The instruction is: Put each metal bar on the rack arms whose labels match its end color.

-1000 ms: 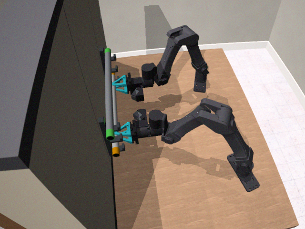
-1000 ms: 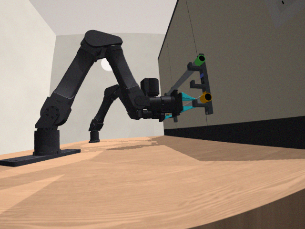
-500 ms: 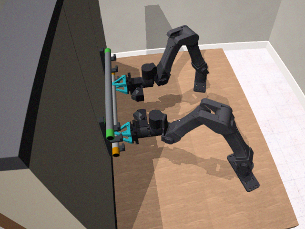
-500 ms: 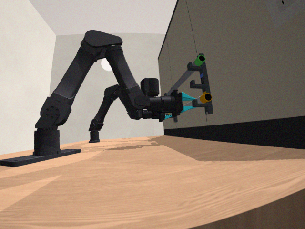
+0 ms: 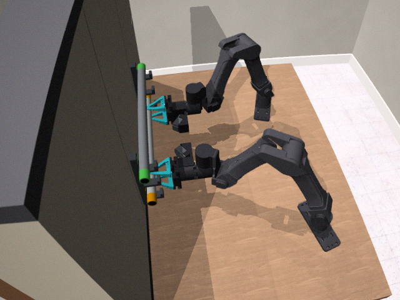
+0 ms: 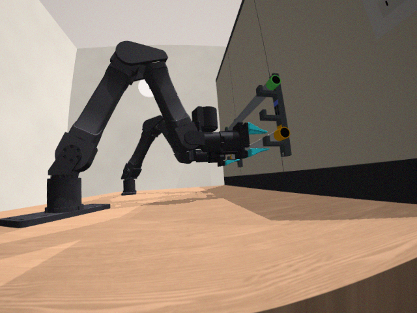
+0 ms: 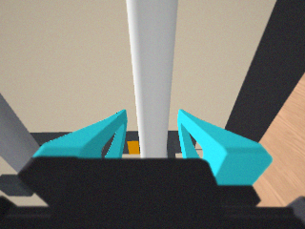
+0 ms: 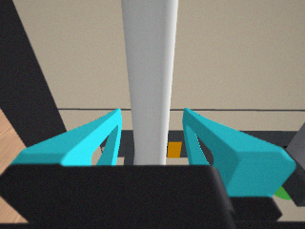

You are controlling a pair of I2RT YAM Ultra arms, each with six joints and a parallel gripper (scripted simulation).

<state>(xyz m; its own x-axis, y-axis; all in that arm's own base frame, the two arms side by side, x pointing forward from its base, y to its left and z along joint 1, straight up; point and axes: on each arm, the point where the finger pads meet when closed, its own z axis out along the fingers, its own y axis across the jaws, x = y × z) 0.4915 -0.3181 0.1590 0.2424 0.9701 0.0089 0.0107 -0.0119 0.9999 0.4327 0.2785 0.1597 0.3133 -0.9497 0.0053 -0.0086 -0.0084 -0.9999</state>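
Right now the orange-ended bar is 150 mm to the right of my left hand and 10 mm behind it. The rest, counted from my left hand: black baseboard (130 mm below, 110 mm to the right, 30 mm ahead); then dark wall panel (270 mm above, 120 mm to the right, 90 mm ahead); then green-ended bar (150 mm above, 140 mm to the right, 10 mm behind).
Right now the orange-ended bar is 150 mm to the left of my right hand and 20 mm ahead of it. Round my right hand: black baseboard: 180 mm to the left, 130 mm below, 60 mm ahead; dark wall panel: 270 mm above, 170 mm to the left, 120 mm ahead; green-ended bar: 150 mm to the left, 150 mm above, 20 mm ahead.
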